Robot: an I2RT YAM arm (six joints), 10 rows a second.
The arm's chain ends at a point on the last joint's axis. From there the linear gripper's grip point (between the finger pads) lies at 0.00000 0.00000 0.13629 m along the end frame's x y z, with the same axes.
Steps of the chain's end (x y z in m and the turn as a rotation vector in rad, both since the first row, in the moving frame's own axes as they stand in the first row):
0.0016, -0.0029, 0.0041, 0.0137, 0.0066, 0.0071
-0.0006, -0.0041, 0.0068, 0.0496, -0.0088, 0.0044
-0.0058, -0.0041, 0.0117, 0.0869, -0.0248, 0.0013
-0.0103, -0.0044, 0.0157, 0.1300, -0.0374, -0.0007
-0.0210, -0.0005, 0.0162, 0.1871, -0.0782, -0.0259
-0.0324, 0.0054, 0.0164, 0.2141, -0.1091, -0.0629
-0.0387, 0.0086, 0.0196, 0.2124, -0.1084, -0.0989
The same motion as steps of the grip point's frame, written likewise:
0.0025, -0.0048, 0.0041, 0.0137, 0.0066, 0.0071
-0.0018, -0.0109, 0.0066, 0.0496, -0.0088, 0.0044
-0.0092, -0.0159, 0.0111, 0.0869, -0.0248, 0.0013
-0.0154, -0.0221, 0.0145, 0.1300, -0.0374, -0.0007
-0.0319, -0.0257, 0.0134, 0.1871, -0.0782, -0.0259
-0.0480, -0.0230, 0.0125, 0.2141, -0.1091, -0.0629
-0.0547, -0.0193, 0.0157, 0.2124, -0.1084, -0.0989

